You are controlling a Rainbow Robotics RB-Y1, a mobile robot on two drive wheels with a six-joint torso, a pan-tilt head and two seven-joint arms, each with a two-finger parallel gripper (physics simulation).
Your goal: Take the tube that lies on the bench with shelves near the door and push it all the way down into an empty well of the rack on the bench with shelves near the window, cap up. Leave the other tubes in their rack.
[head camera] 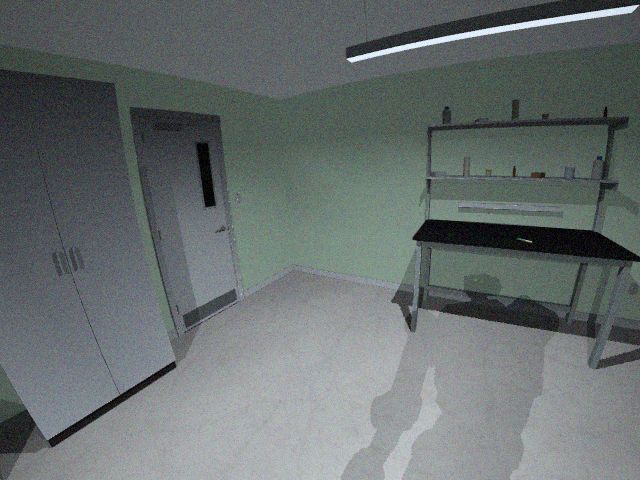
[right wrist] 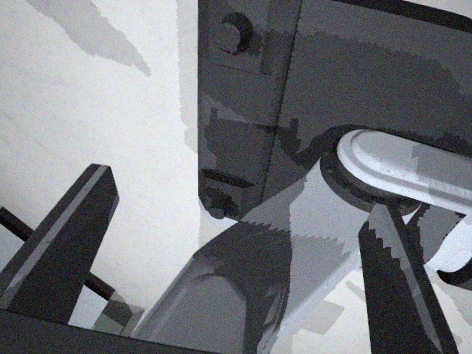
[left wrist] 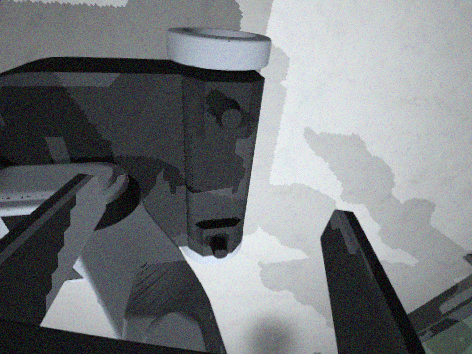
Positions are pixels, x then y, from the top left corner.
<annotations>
My left gripper shows in the left wrist view point(214, 208); in the head camera view it is out of frame, in the right wrist view it is out of frame. My right gripper shows in the right wrist view point(239, 200); in the head camera view it is out of frame, in the left wrist view it is out of frame.
</annotations>
